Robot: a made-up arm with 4 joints.
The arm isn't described. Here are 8 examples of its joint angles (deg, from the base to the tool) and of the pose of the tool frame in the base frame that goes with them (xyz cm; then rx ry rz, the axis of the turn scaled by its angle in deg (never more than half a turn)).
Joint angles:
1: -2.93 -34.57 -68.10 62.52
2: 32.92 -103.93 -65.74 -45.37
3: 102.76 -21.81 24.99 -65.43
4: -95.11 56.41 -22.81 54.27
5: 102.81 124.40 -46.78 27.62
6: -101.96 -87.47 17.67 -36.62
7: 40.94 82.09 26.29 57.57
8: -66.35 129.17 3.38 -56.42
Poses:
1: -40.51 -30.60 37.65 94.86 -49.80 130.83
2: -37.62 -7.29 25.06 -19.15 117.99 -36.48
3: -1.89 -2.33 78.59 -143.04 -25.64 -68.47
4: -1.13 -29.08 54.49 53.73 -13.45 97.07
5: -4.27 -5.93 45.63 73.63 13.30 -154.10
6: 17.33 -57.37 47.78 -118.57 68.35 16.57
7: -4.18 -11.20 40.03 39.20 -17.43 -60.48
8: 16.37 -25.92 37.75 -72.30 -75.92 56.28
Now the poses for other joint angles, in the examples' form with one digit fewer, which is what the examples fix.
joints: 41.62 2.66 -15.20 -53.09
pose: -24.6 -5.6 64.8 -47.5 -121.8 -61.9
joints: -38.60 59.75 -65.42 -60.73
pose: -10.2 -33.0 59.3 35.2 -105.6 7.8
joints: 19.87 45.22 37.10 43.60
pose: -5.0 -16.8 47.9 14.7 -64.7 -31.5
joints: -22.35 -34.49 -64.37 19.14
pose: -32.6 -42.8 36.2 -103.6 88.1 -111.6
